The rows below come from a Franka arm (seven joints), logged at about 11 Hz.
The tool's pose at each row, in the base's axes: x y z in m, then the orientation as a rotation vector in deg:
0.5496, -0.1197, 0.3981, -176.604, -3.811, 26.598
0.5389, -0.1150, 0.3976, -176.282, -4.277, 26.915
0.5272, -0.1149, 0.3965, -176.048, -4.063, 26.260
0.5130, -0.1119, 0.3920, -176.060, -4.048, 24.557
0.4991, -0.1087, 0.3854, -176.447, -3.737, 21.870
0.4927, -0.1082, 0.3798, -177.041, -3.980, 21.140
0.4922, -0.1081, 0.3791, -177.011, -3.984, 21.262
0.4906, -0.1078, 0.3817, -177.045, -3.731, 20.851
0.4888, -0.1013, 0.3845, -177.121, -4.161, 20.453
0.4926, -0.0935, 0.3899, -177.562, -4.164, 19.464
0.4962, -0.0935, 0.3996, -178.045, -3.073, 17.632
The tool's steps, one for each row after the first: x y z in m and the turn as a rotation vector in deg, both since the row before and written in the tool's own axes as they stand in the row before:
-0.0099, -0.0051, 0.0037, 0.218, -0.230, -0.336
-0.0108, -0.0006, 0.0045, 0.340, 0.404, 0.077
-0.0121, -0.0034, 0.0085, 0.203, 1.091, -0.043
-0.0114, -0.0035, 0.0103, -0.042, 1.751, 0.175
-0.0048, -0.0005, 0.0070, -0.533, 0.499, -0.094
-0.0003, -0.0001, 0.0008, 0.017, -0.080, -0.004
-0.0022, -0.0005, -0.0021, 0.033, 0.268, 0.156
-0.0021, -0.0067, -0.0021, -0.077, 0.255, -0.273
0.0029, -0.0078, -0.0059, -0.341, 0.655, 0.033
0.0014, -0.0001, -0.0102, -0.219, 1.201, 0.717

